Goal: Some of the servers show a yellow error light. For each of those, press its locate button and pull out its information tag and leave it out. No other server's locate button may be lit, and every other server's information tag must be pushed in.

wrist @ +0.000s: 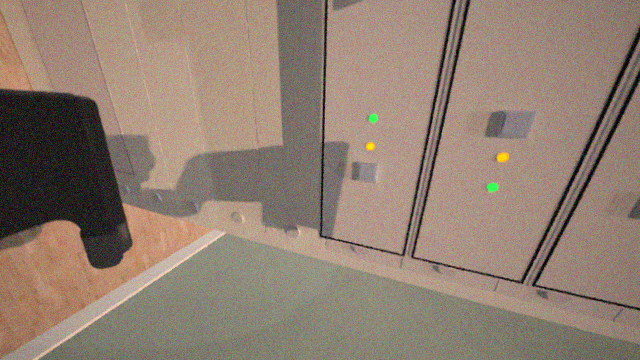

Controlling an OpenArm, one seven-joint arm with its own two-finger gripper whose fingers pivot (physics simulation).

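Observation:
The left server (385, 65) has a green light (373, 118), a yellow light (370, 146) and a small grey-blue block (366, 172) below them. The server to its right (540, 65) has a raised grey-blue block (517, 124), a yellow light (502, 157) and a green light (492, 187). A third server (595, 240) shows partly at the right edge, with part of a dark block. I cannot tell whether the blocks are buttons or tags. My gripper (327, 260) is open and empty; its black left finger shows at the left, and its other finger is outside the view.
A pale beige panelled surface (225, 75) stands left of the servers, with shadows on it. A pale ledge with small round fittings (237, 217) runs below the servers. A grey-green surface (300, 310) with a light edge strip (135, 287) lies below, beside wooden flooring (50, 285).

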